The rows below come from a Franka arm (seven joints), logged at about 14 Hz.
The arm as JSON. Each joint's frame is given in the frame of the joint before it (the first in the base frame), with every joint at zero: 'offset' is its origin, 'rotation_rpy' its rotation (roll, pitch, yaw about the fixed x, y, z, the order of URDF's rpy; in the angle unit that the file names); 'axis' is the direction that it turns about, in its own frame. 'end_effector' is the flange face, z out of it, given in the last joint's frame.
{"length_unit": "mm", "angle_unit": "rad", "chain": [
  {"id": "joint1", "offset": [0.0, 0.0, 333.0], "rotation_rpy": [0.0, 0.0, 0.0], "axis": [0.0, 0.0, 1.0]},
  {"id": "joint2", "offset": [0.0, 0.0, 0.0], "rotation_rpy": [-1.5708, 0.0, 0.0], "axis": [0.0, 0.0, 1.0]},
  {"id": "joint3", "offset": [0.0, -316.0, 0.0], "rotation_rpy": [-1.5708, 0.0, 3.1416], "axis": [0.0, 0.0, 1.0]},
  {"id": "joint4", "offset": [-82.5, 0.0, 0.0], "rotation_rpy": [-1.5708, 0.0, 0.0], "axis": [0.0, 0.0, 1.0]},
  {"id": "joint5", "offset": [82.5, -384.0, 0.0], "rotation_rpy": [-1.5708, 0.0, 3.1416], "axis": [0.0, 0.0, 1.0]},
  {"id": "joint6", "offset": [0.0, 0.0, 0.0], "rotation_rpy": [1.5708, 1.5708, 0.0], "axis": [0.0, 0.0, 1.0]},
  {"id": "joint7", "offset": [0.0, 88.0, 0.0], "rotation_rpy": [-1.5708, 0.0, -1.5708], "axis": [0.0, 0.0, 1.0]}
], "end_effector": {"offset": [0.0, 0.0, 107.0], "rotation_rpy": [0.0, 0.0, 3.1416]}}
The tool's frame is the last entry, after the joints.
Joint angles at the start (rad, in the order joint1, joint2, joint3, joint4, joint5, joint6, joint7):
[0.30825, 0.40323, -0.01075, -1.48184, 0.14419, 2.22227, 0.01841]
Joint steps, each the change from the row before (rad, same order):
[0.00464, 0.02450, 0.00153, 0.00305, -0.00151, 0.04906, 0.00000]
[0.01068, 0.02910, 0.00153, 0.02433, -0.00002, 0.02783, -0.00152]
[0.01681, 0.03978, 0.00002, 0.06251, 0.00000, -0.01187, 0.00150]
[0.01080, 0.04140, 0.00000, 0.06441, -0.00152, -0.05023, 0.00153]
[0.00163, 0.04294, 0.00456, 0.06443, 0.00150, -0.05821, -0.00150]
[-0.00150, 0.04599, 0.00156, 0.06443, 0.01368, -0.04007, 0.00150]
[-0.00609, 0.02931, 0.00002, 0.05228, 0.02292, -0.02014, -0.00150]
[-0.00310, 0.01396, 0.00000, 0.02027, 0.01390, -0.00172, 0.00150]
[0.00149, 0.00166, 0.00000, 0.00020, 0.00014, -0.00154, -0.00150]
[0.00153, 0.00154, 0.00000, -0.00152, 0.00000, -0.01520, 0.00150]
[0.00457, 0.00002, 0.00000, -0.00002, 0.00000, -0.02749, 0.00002]
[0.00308, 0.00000, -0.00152, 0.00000, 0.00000, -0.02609, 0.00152]
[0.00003, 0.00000, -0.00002, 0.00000, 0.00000, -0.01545, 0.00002]
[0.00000, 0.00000, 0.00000, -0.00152, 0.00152, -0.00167, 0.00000]
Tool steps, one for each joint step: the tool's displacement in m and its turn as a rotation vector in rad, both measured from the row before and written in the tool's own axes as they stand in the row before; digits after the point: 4 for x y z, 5 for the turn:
[0.0032, -0.0023, 0.0122, -0.00015, 0.02701, -0.00414]
[0.0052, -0.0079, 0.0087, 0.00472, 0.02141, -0.01209]
[0.0095, -0.0135, 0.0042, 0.00844, 0.00827, -0.01658]
[0.0055, -0.0090, 0.0077, 0.00415, -0.02896, -0.01213]
[0.0044, -0.0046, 0.0090, 0.00628, -0.03791, -0.00750]
[0.0059, -0.0007, 0.0091, 0.01319, -0.02210, 0.00721]
[0.0072, 0.0025, -0.0003, 0.01969, 0.00311, 0.01305]
[0.0031, 0.0016, 0.0012, 0.01162, 0.00481, 0.01061]
[-0.0005, -0.0009, 0.0015, 0.00036, -0.00326, -0.00258]
[-0.0023, -0.0007, 0.0034, -0.00021, -0.01849, 0.00057]
[-0.0034, -0.0034, 0.0030, 0.00068, -0.02840, -0.00429]
[-0.0030, -0.0015, 0.0025, -0.00099, -0.02638, -0.00053]
[-0.0017, 0.0000, 0.0013, -0.00034, -0.01545, 0.00000]
[-0.0005, 0.0001, 0.0008, 0.00116, -0.00319, 0.00094]

